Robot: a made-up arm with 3 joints. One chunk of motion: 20 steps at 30 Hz.
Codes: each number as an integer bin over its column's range. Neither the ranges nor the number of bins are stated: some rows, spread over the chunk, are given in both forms.
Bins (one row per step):
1: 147 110 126 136 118 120
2: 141 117 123 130 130 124
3: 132 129 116 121 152 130
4: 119 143 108 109 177 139
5: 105 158 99 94 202 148
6: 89 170 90 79 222 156
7: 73 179 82 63 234 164
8: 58 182 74 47 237 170
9: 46 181 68 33 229 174
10: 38 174 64 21 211 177
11: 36 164 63 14 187 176
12: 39 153 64 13 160 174
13: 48 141 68 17 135 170
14: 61 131 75 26 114 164
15: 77 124 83 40 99 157
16: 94 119 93 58 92 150
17: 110 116 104 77 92 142
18: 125 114 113 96 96 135
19: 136 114 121 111 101 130
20: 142 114 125 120 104 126
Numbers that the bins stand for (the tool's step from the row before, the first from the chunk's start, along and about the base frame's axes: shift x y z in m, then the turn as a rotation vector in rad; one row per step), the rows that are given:
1: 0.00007 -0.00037 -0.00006 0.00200 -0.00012 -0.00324
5: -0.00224 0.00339 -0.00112 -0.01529 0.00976 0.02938
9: -0.00547 0.00520 -0.00233 -0.04041 0.01294 0.05966
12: -0.00586 0.00300 -0.00249 -0.04865 0.00482 0.05966
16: -0.00284 0.00033 -0.00135 -0.03012 -0.00318 0.03171
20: -0.00020 -0.00006 -0.00010 -0.00459 -0.00176 0.00375
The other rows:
2: -0.00026 0.00018 -0.00018 -0.00047 0.00129 0.00142
3: -0.00075 0.00112 -0.00045 -0.00418 0.00388 0.00841
4: -0.00147 0.00222 -0.00076 -0.00912 0.00682 0.01889
6: -0.00311 0.00433 -0.00147 -0.02147 0.01212 0.03869
7: -0.00399 0.00504 -0.00178 -0.02806 0.01353 0.04801
8: -0.00482 0.00527 -0.00210 -0.03465 0.01388 0.05500
10: -0.00591 0.00465 -0.00249 -0.04535 0.01082 0.06315
11: -0.00602 0.00386 -0.00253 -0.04824 0.00800 0.06199
13: -0.00536 0.00206 -0.00233 -0.04700 0.00188 0.05500
14: -0.00465 0.00127 -0.00206 -0.04329 -0.00059 0.04801
15: -0.00377 0.00073 -0.00175 -0.03753 -0.00235 0.03986
17: -0.00196 0.00010 -0.00092 -0.02229 -0.00318 0.02239
18: -0.00114 -0.00006 -0.00057 -0.01447 -0.00271 0.01424
19: -0.00053 -0.00006 -0.00025 -0.00829 -0.00212 0.00841

